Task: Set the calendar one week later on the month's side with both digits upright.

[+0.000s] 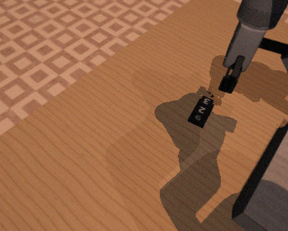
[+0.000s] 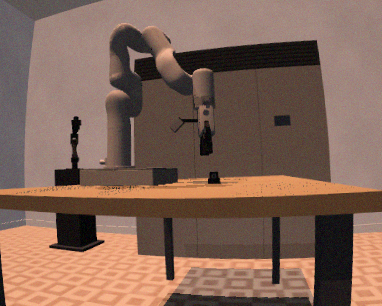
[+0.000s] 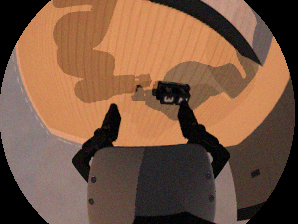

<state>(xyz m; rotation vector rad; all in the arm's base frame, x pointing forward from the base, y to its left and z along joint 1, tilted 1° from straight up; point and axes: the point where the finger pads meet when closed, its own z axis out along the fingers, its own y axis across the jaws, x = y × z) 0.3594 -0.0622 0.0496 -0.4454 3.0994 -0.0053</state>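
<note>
Right now my hand is 20 mm short of the black cube, 50 mm to the right of it and 80 mm above it. The rest, counted from my hand: black digit cube (10 mm ahead, 80 mm to the left, 80 mm below).
</note>
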